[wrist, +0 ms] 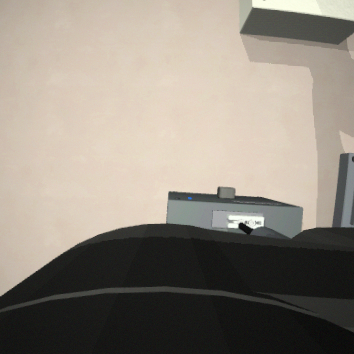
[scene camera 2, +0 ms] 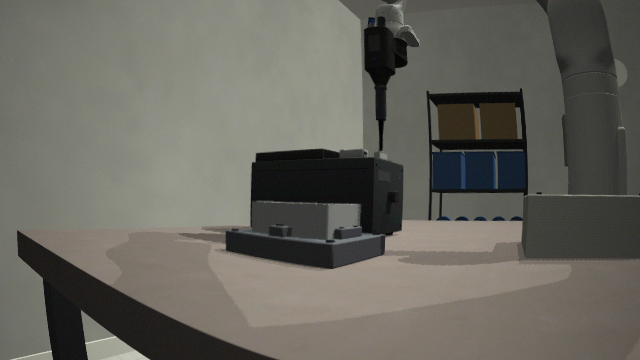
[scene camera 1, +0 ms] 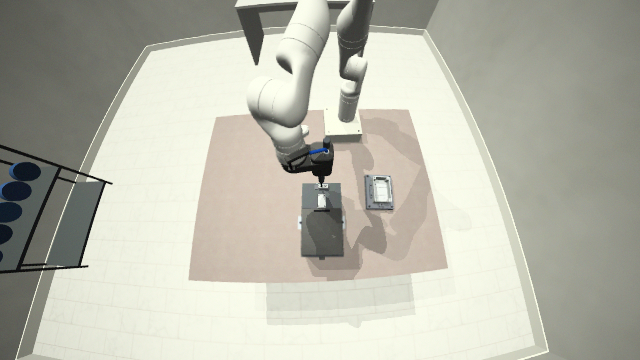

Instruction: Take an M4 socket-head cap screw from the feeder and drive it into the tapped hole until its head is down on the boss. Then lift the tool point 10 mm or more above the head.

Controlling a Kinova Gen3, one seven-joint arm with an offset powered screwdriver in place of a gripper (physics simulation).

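Note:
The black screwdriver [scene camera 1: 321,183] [scene camera 2: 381,149] [wrist: 242,226] is my gripper. It points straight down, its bit tip at the small pale pick-up block [scene camera 2: 380,155] [wrist: 257,220] on the near end of the dark screw feeder [scene camera 1: 322,237] [scene camera 2: 310,186] [wrist: 192,212]. In scene camera 2 the tip meets the block's top or stands very close to it. Whether a screw is on the bit cannot be seen. A light grey housing [scene camera 1: 382,192] [scene camera 2: 295,217] sits in a dark grey fixture [scene camera 1: 370,205] [scene camera 2: 280,251] [wrist: 343,192] beside the feeder. Its tapped hole is not discernible.
The pale arm base block [scene camera 1: 342,131] [scene camera 2: 580,227] [wrist: 300,25] stands on the table [scene camera 1: 245,210] [scene camera 2: 425,300] [wrist: 100,125] behind the feeder. A second pale arm column [scene camera 1: 347,105] [scene camera 2: 595,140] rises from it. A shelf rack [scene camera 2: 524,120] with boxes stands in the background.

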